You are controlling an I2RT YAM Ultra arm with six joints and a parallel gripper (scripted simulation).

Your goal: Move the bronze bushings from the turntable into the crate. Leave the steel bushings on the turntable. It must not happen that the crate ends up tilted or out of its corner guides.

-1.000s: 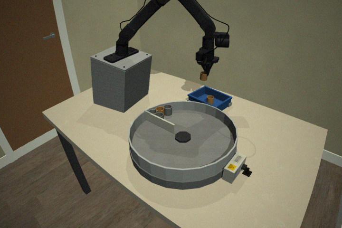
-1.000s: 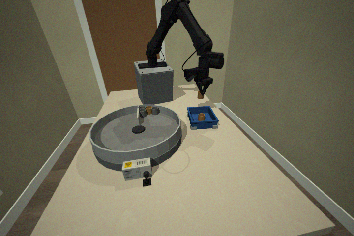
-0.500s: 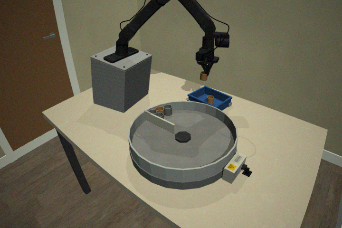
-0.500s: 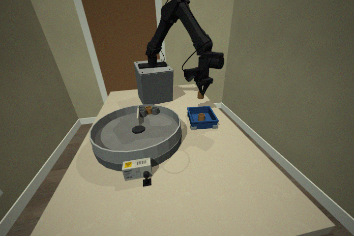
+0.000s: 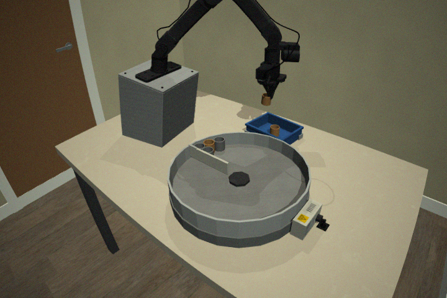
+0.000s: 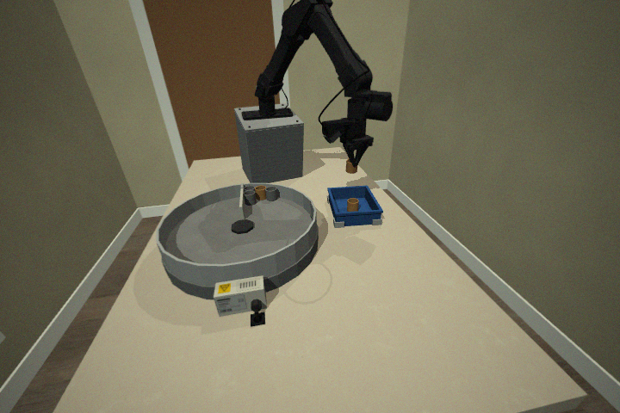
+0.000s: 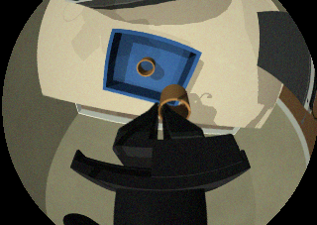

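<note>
The blue crate is 140 mm below my hand, 30 mm ahead of it and 20 mm to the right of it. Also, from my hand: grey turntable 390 mm to the right, 110 mm below, 80 mm ahead.
</note>
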